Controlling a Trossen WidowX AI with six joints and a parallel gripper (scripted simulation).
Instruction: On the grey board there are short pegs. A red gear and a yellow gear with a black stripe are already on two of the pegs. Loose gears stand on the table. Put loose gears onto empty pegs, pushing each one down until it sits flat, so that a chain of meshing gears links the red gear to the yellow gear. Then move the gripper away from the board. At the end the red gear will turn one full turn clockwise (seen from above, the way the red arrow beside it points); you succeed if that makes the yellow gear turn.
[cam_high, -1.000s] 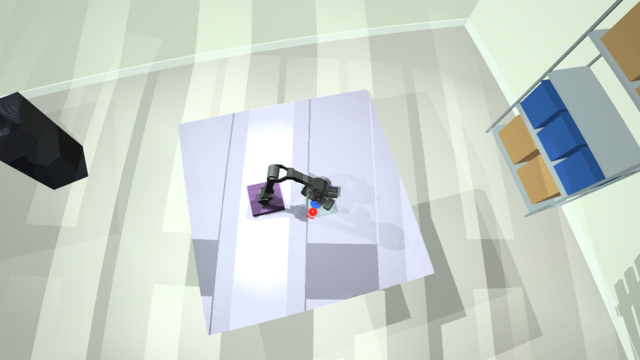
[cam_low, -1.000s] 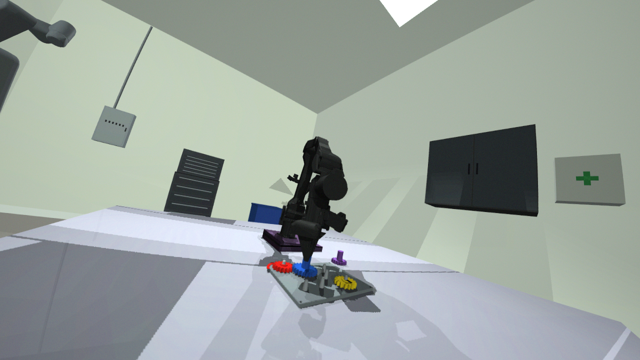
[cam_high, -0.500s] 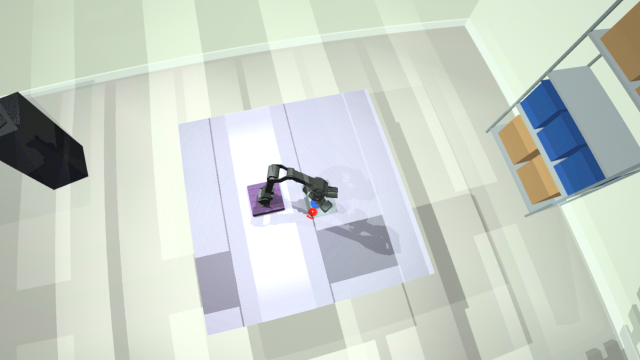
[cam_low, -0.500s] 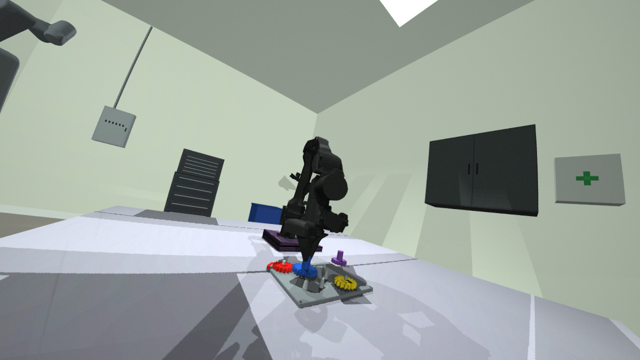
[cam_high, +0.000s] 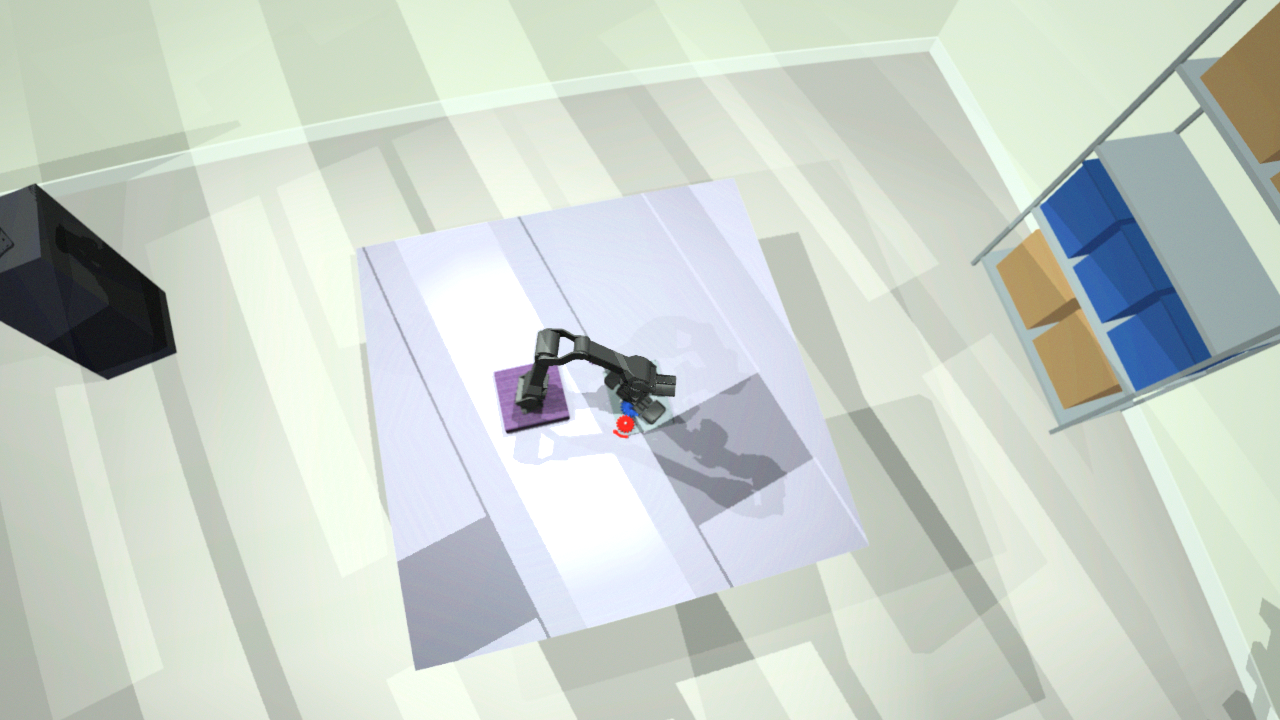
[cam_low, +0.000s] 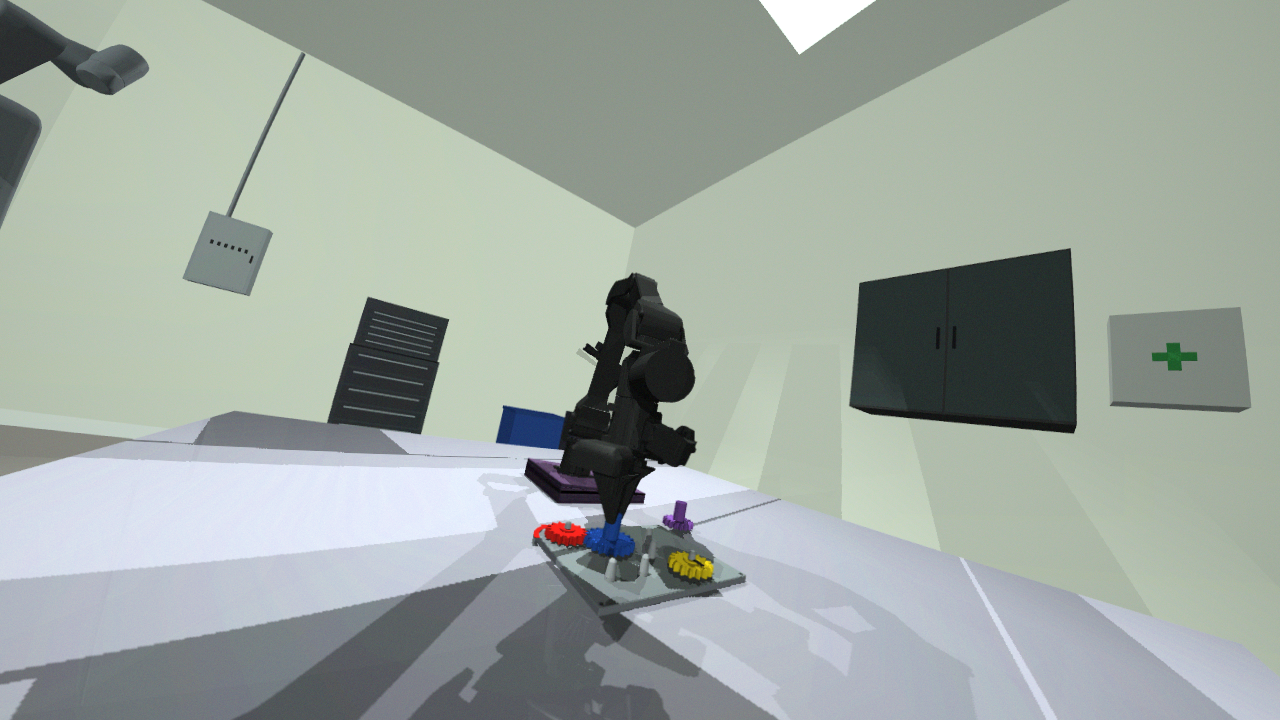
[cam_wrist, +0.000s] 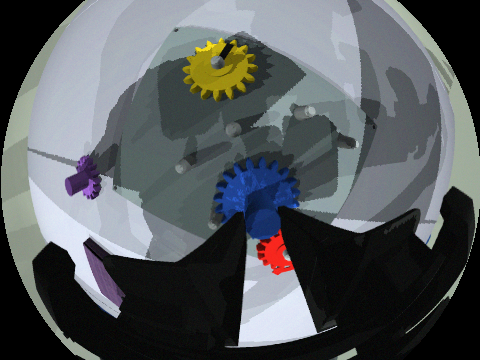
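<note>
My gripper tip is now 10 mm above the blue gear. The rest, counted from my gripper tip: yellow gear: 90 mm ahead, 50 mm to the left, 20 mm below; then red gear: 40 mm behind, 40 mm to the right, 20 mm below; then red arrow: 70 mm behind, 60 mm to the right, 30 mm below.
</note>
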